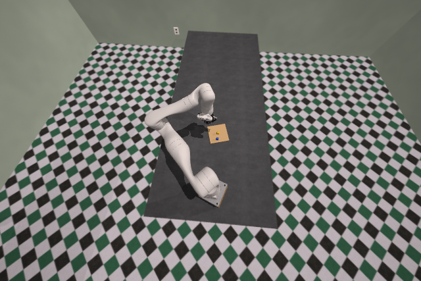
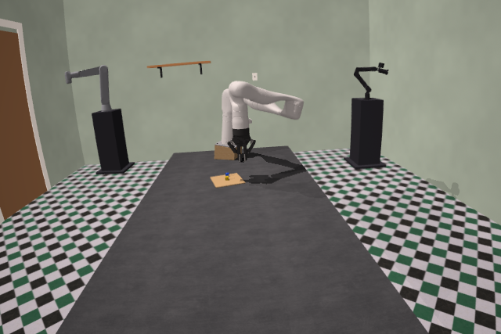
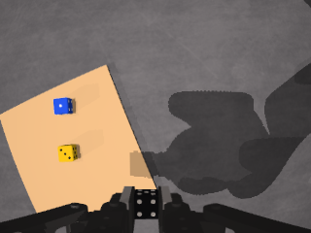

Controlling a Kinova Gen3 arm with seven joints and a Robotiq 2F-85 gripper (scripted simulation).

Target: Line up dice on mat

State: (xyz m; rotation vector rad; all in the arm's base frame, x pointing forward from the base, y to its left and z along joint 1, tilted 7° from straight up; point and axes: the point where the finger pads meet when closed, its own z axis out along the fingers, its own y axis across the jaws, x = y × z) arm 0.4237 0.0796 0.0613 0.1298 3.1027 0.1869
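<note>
The yellow die lies 110 mm below my hand, 80 mm to the right of it and 30 mm behind it. From my hand the other things lie so: black die (10 mm below); blue die (110 mm below, 80 mm to the right, 70 mm behind); tan mat (120 mm below, 80 mm to the right, 30 mm behind).
</note>
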